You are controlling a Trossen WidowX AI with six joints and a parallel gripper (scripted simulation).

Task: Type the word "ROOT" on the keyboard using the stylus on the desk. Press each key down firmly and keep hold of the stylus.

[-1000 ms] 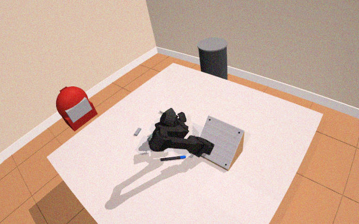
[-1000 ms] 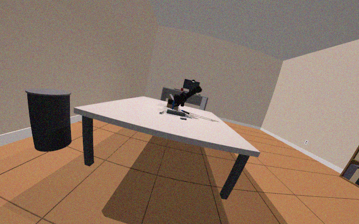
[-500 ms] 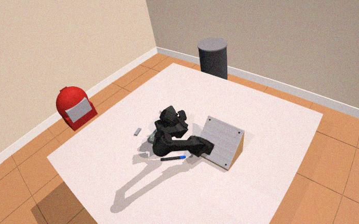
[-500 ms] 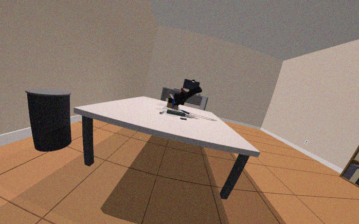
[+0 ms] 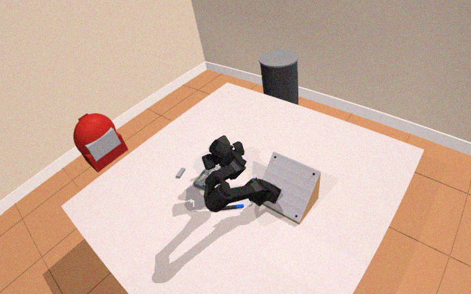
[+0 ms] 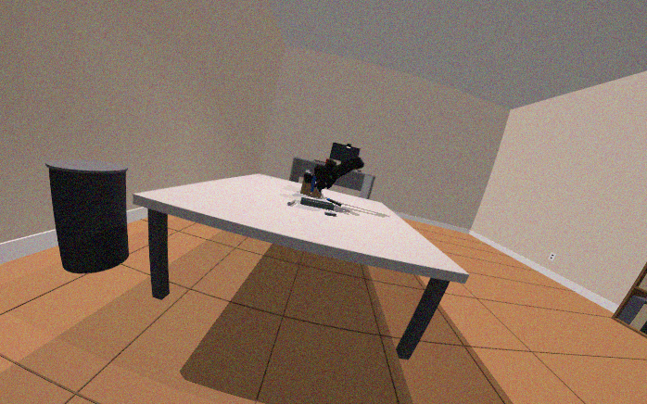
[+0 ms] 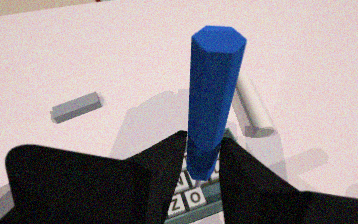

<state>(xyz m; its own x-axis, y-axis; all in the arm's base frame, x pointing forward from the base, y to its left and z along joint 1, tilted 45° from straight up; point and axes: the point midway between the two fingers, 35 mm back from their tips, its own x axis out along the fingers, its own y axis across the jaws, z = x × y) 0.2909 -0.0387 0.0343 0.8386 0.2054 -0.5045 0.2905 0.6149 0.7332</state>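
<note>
My gripper tip is 110 mm short of the white piece, 90 mm to the left of it and 100 mm above it. Also, from my gripper tip: grey object 150 mm ahead, 140 mm to the left, 100 mm below; blue stylus 20 mm below.
</note>
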